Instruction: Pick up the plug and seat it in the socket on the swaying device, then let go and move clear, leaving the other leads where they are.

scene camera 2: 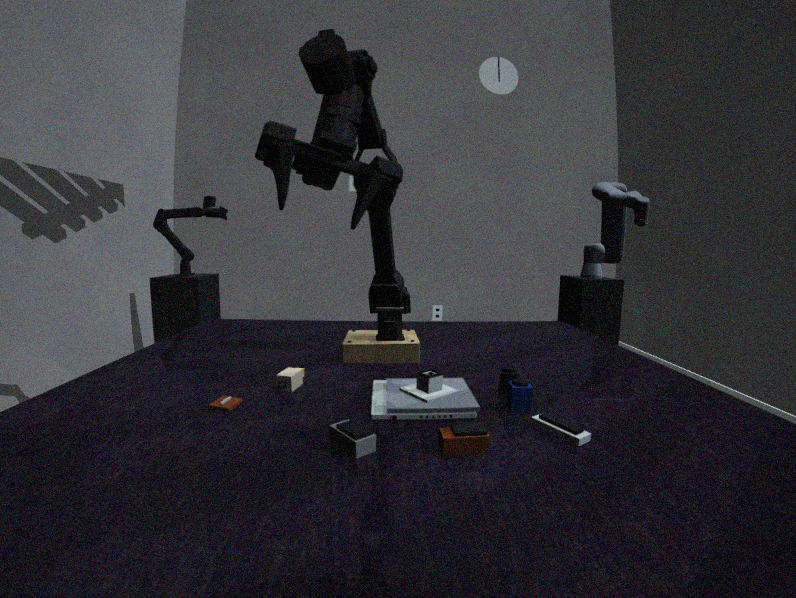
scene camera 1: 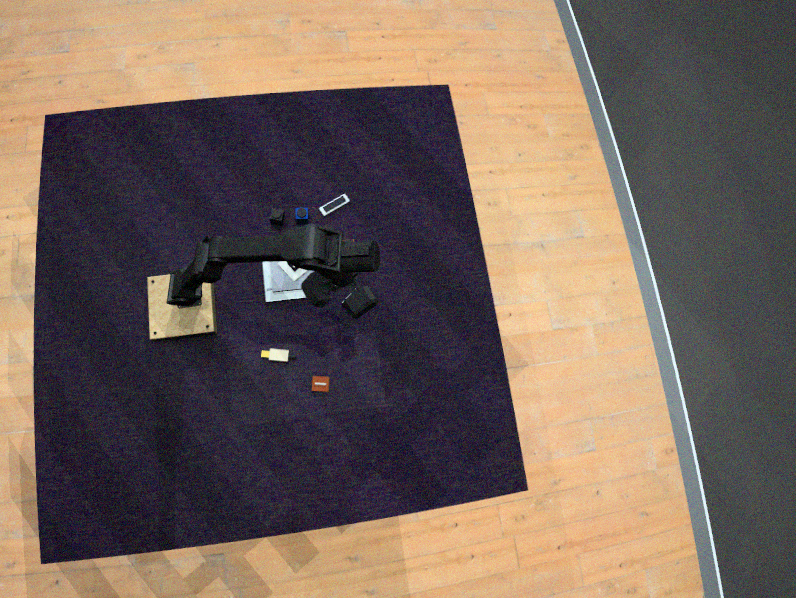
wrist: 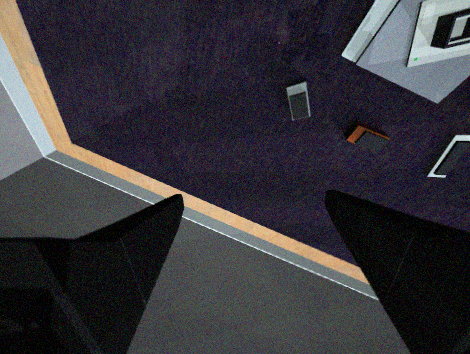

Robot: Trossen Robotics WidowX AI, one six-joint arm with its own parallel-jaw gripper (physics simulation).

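The cream plug (scene camera 1: 278, 354) (scene camera 2: 290, 379), with a yellow end, lies on the dark mat, apart from the device. The grey-white device (scene camera 1: 276, 286) (scene camera 2: 463, 402) (wrist: 385, 62) lies in front of the arm's base; the arm partly covers it in scene camera 1. A black block (scene camera 2: 429, 381) (wrist: 440, 32) with a pale opening, which looks like the socket, stands on its white top plate. My gripper (scene camera 1: 337, 294) (scene camera 2: 317, 218) (wrist: 253, 198) is open and empty, high above the mat, its fingers wide apart. The plug does not show in the wrist view.
An orange flat piece (scene camera 1: 320, 383) (scene camera 2: 226, 403) lies near the plug. A grey block (scene camera 2: 368, 444) (wrist: 298, 102), an orange block (scene camera 2: 464, 442) (wrist: 356, 134) and a white-framed strip (scene camera 1: 334, 204) (scene camera 2: 561, 429) lie beyond the device. Blue (scene camera 1: 301, 214) (scene camera 2: 520, 397) and black (scene camera 1: 276, 216) blocks stand beside it.
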